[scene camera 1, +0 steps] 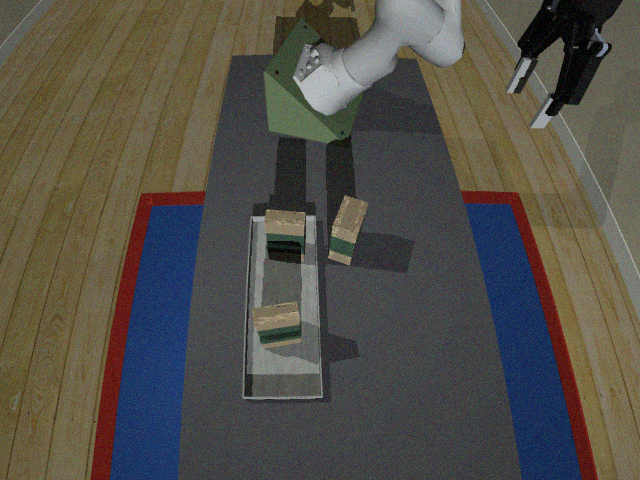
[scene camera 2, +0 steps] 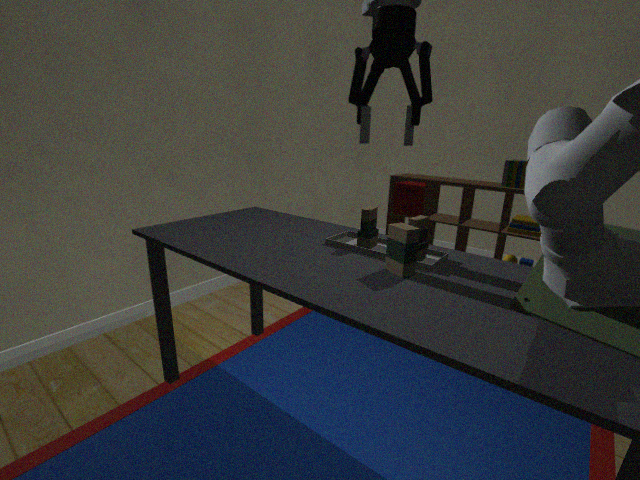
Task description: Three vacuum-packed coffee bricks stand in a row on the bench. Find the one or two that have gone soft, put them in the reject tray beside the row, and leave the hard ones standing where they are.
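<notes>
One tan brick with a green band [scene camera 1: 347, 229] [scene camera 2: 403, 249] stands on the grey bench [scene camera 1: 413, 361] [scene camera 2: 248, 242] beside the reject tray [scene camera 1: 282, 397]. A second brick [scene camera 1: 285, 223] [scene camera 2: 419, 222] stands in the tray at the end towards the robot base; in scene camera 2 it is partly hidden behind the bench brick. A third brick [scene camera 1: 278, 321] [scene camera 2: 368, 227] stands in the tray farther from the base, slightly turned. Softness cannot be seen. My gripper [scene camera 1: 527, 105] [scene camera 2: 386, 141] is open and empty, raised high, well away from the bricks.
The white arm [scene camera 1: 361, 62] [scene camera 2: 563, 180] rises from a green base plate [scene camera 1: 294, 113] on the bench. A brown shelf unit [scene camera 2: 449, 180] holding coloured things stands beyond the bench. A blue mat with a red border [scene camera 1: 155, 310] [scene camera 2: 387, 382] lies under the bench.
</notes>
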